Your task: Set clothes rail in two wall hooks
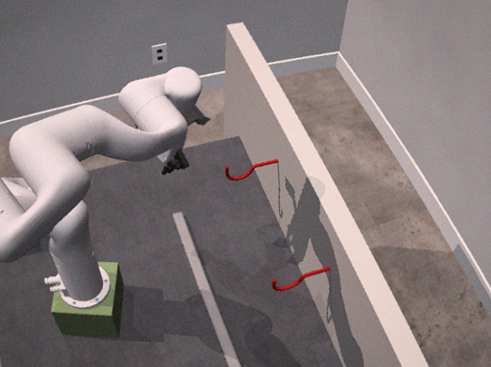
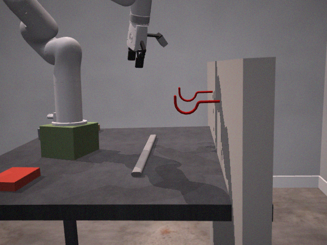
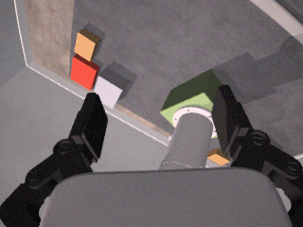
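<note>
The grey clothes rail is 32 cm below my hand, 18 cm to the right of it and 7 cm ahead of it. Round my hand: beige wall panel (55 cm below, 35 cm ahead, 13 cm to the right); grey block (42 cm behind, 31 cm below, 7 cm to the left).
</note>
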